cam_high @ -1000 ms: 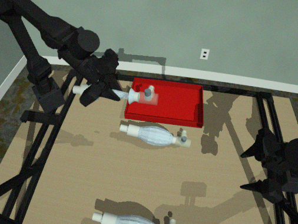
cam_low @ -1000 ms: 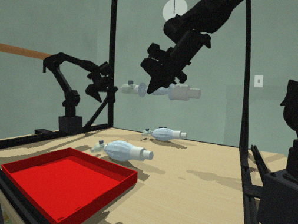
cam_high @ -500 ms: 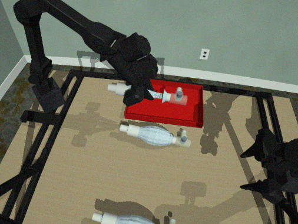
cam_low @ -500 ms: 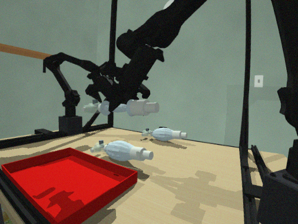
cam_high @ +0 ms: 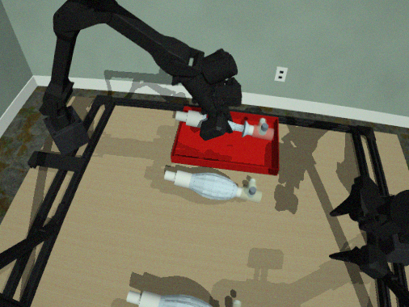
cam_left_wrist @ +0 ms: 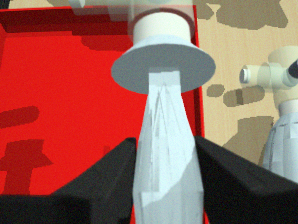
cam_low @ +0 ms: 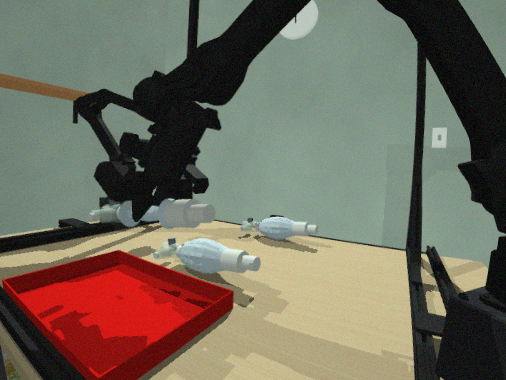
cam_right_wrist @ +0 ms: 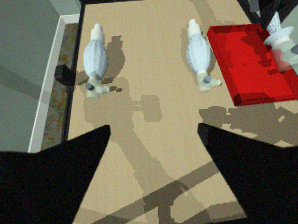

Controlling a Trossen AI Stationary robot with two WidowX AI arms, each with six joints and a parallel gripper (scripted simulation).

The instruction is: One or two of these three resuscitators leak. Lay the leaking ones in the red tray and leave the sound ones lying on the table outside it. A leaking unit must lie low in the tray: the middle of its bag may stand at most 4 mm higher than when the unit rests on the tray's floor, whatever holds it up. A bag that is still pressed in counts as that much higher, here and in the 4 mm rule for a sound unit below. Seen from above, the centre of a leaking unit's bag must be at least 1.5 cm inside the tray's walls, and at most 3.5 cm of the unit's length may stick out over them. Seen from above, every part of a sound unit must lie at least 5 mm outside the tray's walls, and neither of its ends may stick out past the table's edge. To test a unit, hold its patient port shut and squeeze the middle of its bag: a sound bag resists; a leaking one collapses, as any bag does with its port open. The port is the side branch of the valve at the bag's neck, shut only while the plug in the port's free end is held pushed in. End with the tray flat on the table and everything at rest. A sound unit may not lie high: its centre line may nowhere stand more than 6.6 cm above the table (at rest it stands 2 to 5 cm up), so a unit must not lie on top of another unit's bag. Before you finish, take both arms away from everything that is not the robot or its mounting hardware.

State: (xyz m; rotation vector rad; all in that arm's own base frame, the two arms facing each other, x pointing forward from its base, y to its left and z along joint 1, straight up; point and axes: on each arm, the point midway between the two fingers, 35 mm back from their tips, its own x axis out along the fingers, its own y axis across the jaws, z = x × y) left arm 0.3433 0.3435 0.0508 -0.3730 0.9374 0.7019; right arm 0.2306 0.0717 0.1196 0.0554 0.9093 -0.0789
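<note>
Right now the red tray is 150 mm below my left hand and 70 mm ahead of it.
</note>
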